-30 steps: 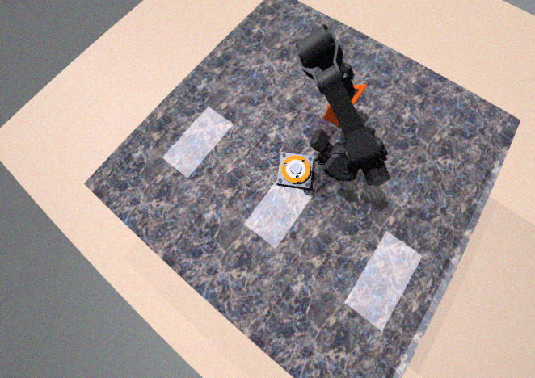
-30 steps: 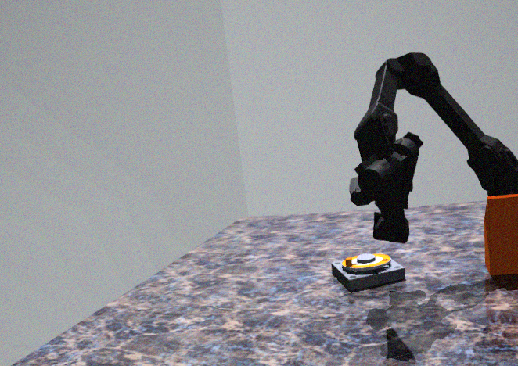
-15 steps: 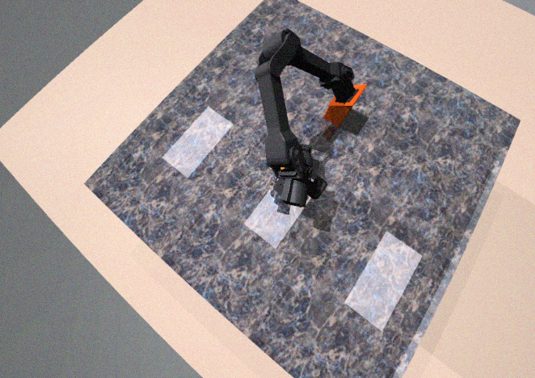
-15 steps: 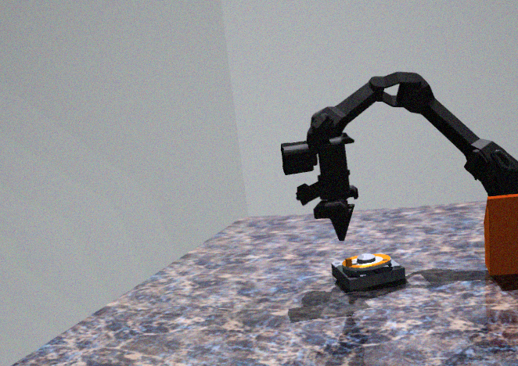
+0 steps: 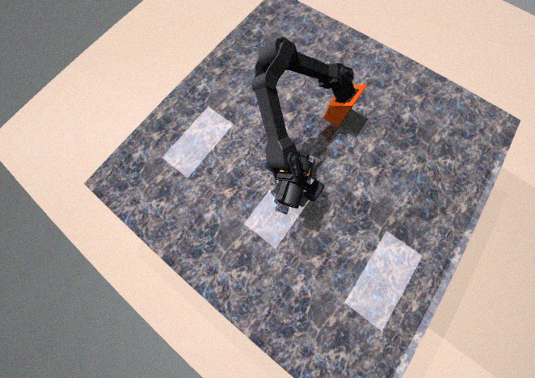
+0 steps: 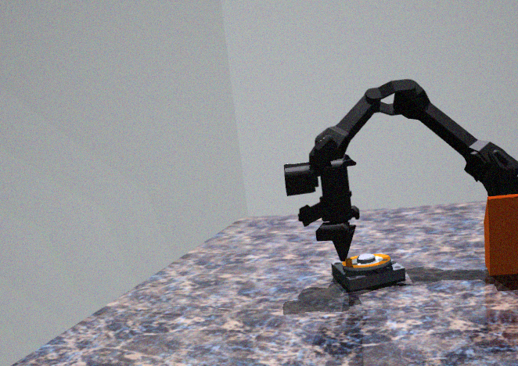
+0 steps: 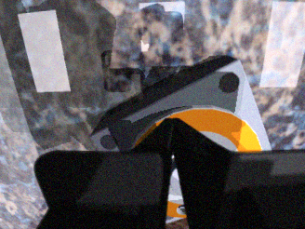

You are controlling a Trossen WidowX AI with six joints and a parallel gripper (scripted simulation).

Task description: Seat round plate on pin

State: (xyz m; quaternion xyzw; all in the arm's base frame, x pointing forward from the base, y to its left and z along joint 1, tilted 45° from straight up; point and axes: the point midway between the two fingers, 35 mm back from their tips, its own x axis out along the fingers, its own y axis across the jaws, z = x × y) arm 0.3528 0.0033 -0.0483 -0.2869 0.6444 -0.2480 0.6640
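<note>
Right now the square grey base is 50 mm behind my gripper tip, 20 mm to the right of it and 20 mm below it.
</note>
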